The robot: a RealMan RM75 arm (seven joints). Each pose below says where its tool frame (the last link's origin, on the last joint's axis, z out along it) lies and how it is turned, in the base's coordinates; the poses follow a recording.
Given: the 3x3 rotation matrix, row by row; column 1 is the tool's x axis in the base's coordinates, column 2 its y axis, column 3 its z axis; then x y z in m. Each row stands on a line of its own.
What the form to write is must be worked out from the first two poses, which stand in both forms.
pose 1, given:
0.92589 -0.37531 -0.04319
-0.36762 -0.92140 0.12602
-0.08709 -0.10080 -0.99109
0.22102 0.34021 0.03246
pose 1, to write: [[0.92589 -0.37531 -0.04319 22.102], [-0.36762 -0.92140 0.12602 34.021], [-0.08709 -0.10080 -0.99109 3.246], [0 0 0 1]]
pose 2, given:
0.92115 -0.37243 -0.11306
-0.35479 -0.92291 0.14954
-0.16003 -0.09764 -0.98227
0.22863 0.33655 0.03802
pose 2, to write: [[0.92115 -0.37243 -0.11306 22.863], [-0.35479 -0.92291 0.14954 33.655], [-0.16003 -0.09764 -0.98227 3.802], [0 0 0 1]]
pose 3, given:
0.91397 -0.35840 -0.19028
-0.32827 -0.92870 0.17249
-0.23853 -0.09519 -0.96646
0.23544 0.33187 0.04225
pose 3, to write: [[0.91397 -0.35840 -0.19028 23.544], [-0.32827 -0.92870 0.17249 33.187], [-0.23853 -0.09519 -0.96646 4.225], [0 0 0 1]]
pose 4, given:
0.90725 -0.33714 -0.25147
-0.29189 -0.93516 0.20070
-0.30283 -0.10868 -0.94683
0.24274 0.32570 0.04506
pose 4, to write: [[0.90725 -0.33714 -0.25147 24.274], [-0.29189 -0.93516 0.20070 32.570], [-0.30283 -0.10868 -0.94683 4.506], [0 0 0 1]]
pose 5, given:
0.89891 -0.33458 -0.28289
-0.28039 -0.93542 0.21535
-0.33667 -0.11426 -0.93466
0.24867 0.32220 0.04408
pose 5, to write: [[0.89891 -0.33458 -0.28289 24.867], [-0.28039 -0.93542 0.21535 32.220], [-0.33667 -0.11426 -0.93466 4.408], [0 0 0 1]]
